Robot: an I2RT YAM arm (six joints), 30 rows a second.
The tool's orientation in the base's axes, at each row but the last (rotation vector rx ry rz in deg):
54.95 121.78 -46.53
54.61 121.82 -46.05
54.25 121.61 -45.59
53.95 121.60 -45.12
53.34 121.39 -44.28
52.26 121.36 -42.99
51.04 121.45 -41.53
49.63 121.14 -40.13
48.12 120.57 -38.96
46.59 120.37 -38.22
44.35 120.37 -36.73
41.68 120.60 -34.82
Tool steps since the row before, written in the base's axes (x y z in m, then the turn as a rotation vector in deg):
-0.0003 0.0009 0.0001 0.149 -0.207 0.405
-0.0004 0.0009 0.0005 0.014 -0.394 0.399
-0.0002 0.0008 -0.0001 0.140 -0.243 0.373
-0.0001 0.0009 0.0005 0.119 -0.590 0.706
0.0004 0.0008 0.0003 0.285 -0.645 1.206
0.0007 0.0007 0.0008 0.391 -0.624 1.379
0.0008 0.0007 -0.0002 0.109 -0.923 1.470
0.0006 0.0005 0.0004 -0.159 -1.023 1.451
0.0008 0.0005 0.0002 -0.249 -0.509 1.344
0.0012 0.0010 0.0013 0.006 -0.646 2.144
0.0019 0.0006 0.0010 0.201 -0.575 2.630
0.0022 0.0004 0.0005 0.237 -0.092 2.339
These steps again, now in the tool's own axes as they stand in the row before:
0.0004 0.0002 -0.0008 -0.467 -0.098 -0.038
0.0002 0.0000 -0.0011 -0.466 -0.307 0.062
0.0005 0.0003 -0.0006 -0.452 -0.117 0.006
0.0000 0.0003 -0.0010 -0.831 -0.409 0.059
-0.0001 0.0007 -0.0006 -1.323 -0.428 -0.137
-0.0007 0.0008 -0.0007 -1.503 -0.373 -0.214
0.0000 0.0011 -0.0001 -1.541 -0.789 -0.167
-0.0004 0.0007 -0.0003 -1.426 -1.050 -0.199
-0.0004 0.0009 -0.0001 -1.122 -0.767 -0.531
-0.0013 0.0013 -0.0009 -1.936 -0.820 -0.770
-0.0016 0.0016 0.0000 -2.406 -0.720 -0.992
-0.0014 0.0017 0.0006 -2.049 -0.300 -1.117

